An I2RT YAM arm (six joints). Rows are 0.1 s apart.
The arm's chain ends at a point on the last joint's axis. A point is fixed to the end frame.
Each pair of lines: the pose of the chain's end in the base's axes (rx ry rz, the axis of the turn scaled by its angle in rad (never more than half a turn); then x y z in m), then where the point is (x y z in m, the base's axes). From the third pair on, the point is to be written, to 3 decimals.
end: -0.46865 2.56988 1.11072 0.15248 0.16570 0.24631
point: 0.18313 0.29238 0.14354
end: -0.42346 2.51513 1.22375 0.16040 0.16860 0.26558
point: 0.19170 0.30376 0.17446
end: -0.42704 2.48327 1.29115 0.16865 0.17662 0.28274
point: 0.198 0.317 0.198
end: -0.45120 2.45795 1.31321 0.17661 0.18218 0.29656
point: 0.205 0.324 0.215
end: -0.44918 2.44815 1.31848 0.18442 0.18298 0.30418
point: 0.213 0.326 0.224
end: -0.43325 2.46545 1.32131 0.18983 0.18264 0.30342
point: 0.218 0.325 0.222
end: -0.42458 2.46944 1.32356 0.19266 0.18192 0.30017
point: 0.221 0.324 0.219
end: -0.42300 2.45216 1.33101 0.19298 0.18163 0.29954
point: 0.222 0.325 0.220
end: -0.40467 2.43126 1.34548 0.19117 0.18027 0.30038
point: 0.223 0.324 0.224
